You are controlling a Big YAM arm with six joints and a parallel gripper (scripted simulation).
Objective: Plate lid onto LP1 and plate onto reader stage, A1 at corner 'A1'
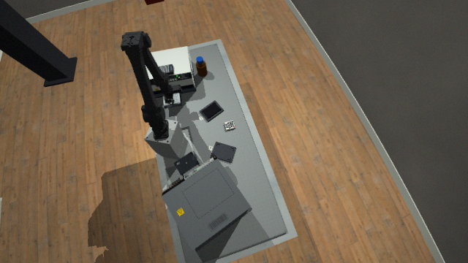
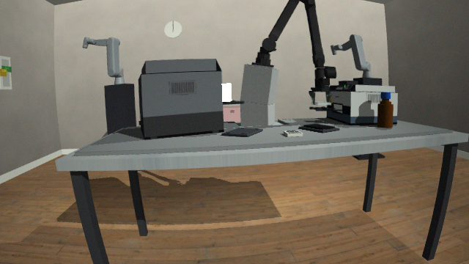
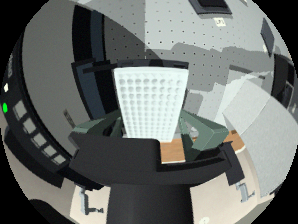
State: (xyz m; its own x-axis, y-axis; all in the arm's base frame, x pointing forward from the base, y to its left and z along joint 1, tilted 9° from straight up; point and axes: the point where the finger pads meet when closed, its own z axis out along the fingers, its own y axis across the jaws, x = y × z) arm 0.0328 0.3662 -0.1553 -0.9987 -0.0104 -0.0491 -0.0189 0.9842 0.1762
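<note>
Right now the lidded plate is right at my hand. From my hand the other things lie so: brown capped bottle (270 mm ahead, 290 mm to the left).
</note>
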